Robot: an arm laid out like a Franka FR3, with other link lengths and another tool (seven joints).
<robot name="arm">
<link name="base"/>
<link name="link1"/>
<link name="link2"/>
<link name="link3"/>
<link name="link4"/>
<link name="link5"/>
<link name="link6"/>
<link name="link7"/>
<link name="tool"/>
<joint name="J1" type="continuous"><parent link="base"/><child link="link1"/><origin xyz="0 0 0.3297"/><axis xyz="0 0 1"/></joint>
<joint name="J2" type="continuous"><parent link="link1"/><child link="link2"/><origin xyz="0 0 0"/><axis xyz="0 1 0"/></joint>
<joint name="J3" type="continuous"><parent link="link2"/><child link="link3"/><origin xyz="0 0 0.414"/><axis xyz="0 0 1"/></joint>
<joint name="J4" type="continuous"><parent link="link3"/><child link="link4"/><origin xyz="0.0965 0 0"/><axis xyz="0 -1 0"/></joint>
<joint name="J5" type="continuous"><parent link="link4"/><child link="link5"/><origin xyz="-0.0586 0 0.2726"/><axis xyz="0 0 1"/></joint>
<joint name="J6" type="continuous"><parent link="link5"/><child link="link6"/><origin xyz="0 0 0"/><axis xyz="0 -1 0"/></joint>
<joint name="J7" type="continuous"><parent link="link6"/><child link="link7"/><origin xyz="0.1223 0 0"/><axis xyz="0 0 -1"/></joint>
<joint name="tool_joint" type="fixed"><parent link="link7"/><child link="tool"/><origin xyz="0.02 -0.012 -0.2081" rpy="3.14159 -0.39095 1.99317"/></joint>
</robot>
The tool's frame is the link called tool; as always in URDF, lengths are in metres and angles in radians. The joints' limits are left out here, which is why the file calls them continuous.
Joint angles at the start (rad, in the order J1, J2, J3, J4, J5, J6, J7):
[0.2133 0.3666 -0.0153 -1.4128 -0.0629 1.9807 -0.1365]
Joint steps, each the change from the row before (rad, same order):
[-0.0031 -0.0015 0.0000 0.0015 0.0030 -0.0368 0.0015]
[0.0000 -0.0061 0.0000 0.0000 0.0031 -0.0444 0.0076]
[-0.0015 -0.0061 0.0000 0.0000 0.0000 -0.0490 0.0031]
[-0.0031 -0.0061 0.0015 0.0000 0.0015 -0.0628 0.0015]
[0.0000 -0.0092 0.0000 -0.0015 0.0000 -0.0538 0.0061]
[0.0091 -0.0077 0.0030 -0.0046 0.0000 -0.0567 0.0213]
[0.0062 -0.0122 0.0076 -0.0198 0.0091 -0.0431 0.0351]
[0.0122 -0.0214 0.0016 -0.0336 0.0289 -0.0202 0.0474]
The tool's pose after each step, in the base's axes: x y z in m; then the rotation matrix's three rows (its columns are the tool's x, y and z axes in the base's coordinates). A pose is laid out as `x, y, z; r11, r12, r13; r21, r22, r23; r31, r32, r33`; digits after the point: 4 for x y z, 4 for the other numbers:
0.6833, 0.1186, 0.5034; -0.6996, 0.7078, -0.0982; 0.6718, 0.6983, 0.2472; 0.2435, 0.1070, -0.9640
0.6743, 0.1165, 0.4998; -0.6825, 0.7189, -0.1318; 0.6803, 0.6908, 0.2449; 0.2671, 0.0775, -0.9605
0.6643, 0.1128, 0.4959; -0.6657, 0.7266, -0.1701; 0.6877, 0.6859, 0.2380; 0.2896, 0.0415, -0.9563
0.6514, 0.1085, 0.4902; -0.6437, 0.7325, -0.2214; 0.6953, 0.6807, 0.2305; 0.3196, -0.0056, -0.9475
0.6388, 0.1053, 0.4878; -0.6225, 0.7377, -0.2615; 0.7042, 0.6737, 0.2242; 0.3415, -0.0446, -0.9388
0.6235, 0.1088, 0.4832; -0.5954, 0.7427, -0.3064; 0.7157, 0.6636, 0.2178; 0.3651, -0.0897, -0.9266
0.6064, 0.1140, 0.4774; -0.5583, 0.7539, -0.3462; 0.7314, 0.6443, 0.2236; 0.3916, -0.1283, -0.9111
0.5885, 0.1232, 0.4746; -0.5150, 0.7739, -0.3685; 0.7464, 0.6163, 0.2511; 0.4214, -0.1457, -0.8951

